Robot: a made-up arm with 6 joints.
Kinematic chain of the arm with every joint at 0, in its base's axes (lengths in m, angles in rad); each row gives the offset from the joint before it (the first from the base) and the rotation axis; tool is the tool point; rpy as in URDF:
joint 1: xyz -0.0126 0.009 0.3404 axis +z
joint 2: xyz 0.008 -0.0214 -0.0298 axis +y
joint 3: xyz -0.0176 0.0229 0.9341 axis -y
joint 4: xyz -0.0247 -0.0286 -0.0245 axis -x
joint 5: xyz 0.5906 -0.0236 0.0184 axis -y
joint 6: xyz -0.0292 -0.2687 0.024 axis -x
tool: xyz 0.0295 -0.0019 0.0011 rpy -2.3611 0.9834 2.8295
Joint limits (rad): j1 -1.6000..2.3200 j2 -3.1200..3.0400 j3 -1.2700..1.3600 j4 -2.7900..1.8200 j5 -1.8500..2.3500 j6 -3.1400..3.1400
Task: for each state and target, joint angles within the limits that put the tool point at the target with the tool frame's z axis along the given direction. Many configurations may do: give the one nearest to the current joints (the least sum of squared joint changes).
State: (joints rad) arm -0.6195 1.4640 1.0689 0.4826 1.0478 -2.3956
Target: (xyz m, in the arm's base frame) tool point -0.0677 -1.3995 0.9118 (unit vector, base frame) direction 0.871 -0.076 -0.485
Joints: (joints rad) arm -1.4607 1.1062 1.0386 0.8002 1.1109 -2.6492
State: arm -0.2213 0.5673 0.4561 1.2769 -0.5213 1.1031
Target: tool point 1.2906 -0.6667 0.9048 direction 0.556 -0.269 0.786
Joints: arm -0.4530 1.1807 1.1002 1.4051 -0.6700 0.9362
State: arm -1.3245 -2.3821 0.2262 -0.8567 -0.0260 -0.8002
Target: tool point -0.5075 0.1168 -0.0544 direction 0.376 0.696 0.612
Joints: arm -0.6021 -2.9284 -0.4153 -1.1236 0.0882 -1.0719
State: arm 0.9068 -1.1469 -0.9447 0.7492 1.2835 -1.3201
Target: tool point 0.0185 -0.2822 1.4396 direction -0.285 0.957 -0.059
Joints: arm 1.1948 -0.7519 -0.3049 1.1320 1.6345 -1.8559
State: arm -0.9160 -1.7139 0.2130 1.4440 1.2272 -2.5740
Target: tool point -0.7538 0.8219 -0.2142 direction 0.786 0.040 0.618
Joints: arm -0.9406 -2.4964 -0.1859 1.1623 1.2780 -2.6349
